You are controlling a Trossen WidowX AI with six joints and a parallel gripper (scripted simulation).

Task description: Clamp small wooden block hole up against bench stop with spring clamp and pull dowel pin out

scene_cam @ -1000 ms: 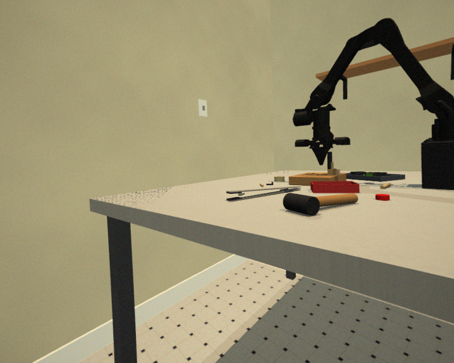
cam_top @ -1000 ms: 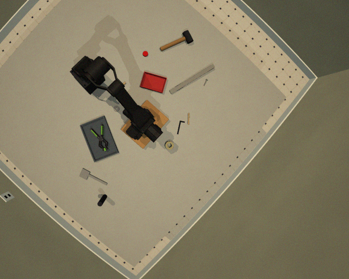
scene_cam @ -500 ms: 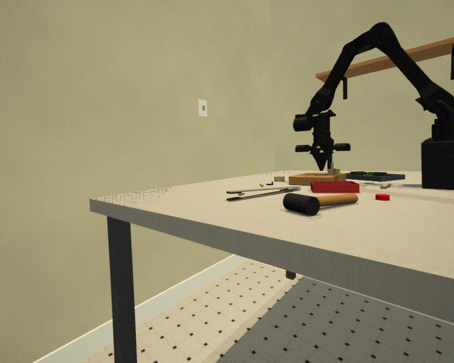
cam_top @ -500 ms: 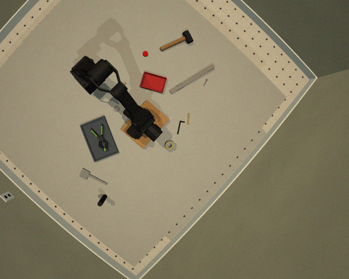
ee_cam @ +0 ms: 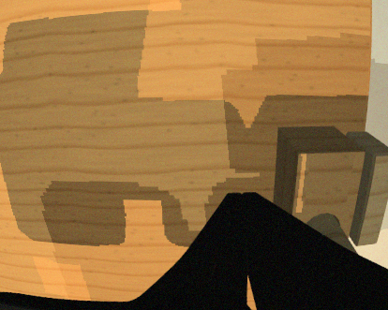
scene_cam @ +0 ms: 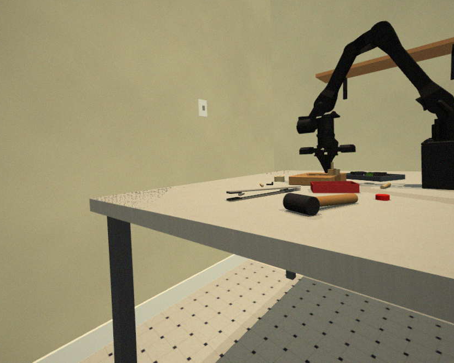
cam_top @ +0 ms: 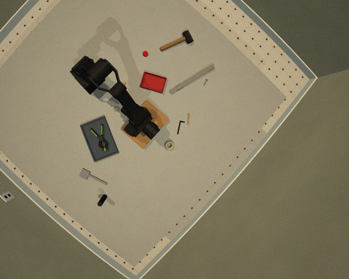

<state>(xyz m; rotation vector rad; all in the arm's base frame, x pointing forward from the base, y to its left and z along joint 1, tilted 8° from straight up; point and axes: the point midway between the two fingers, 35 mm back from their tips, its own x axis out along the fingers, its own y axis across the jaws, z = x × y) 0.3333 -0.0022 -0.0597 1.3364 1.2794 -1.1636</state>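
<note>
Now: the dowel pin 20 mm below my hand and 20 mm behind it. The rest, counted from my hand: small wooden block (30 mm below, 20 mm behind); then wooden board (60 mm below, 30 mm ahead, 10 mm to the right); then bench stop (40 mm behind, 30 mm below).
</note>
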